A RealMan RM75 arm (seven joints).
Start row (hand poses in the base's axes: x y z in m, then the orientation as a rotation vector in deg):
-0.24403 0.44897 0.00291 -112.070 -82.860 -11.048
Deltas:
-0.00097 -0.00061 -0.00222 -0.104 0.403 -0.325
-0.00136 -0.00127 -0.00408 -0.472 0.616 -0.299
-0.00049 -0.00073 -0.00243 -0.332 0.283 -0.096
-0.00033 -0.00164 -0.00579 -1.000 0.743 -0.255
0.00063 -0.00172 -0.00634 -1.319 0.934 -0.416
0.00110 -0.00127 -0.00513 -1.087 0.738 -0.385
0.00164 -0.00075 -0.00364 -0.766 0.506 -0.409
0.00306 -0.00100 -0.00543 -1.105 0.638 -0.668
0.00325 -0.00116 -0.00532 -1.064 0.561 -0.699
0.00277 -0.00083 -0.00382 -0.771 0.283 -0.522
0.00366 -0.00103 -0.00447 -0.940 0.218 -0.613
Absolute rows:
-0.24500 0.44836 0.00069 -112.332 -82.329 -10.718
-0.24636 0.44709 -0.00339 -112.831 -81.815 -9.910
-0.24685 0.44636 -0.00582 -113.121 -81.657 -9.441
-0.24718 0.44472 -0.01161 -113.981 -81.278 -8.121
-0.24655 0.44300 -0.01795 -115.170 -80.715 -6.454
-0.24545 0.44173 -0.02308 -116.176 -80.217 -5.125
-0.24381 0.44098 -0.02672 -116.981 -79.729 -4.259
-0.24075 0.43998 -0.03215 -118.210 -78.991 -3.133
-0.23750 0.43882 -0.03747 -119.436 -78.242 -2.123
-0.23473 0.43799 -0.04129 -120.361 -77.749 -1.524
-0.23107 0.43696 -0.04576 -121.501 -77.238 -0.914

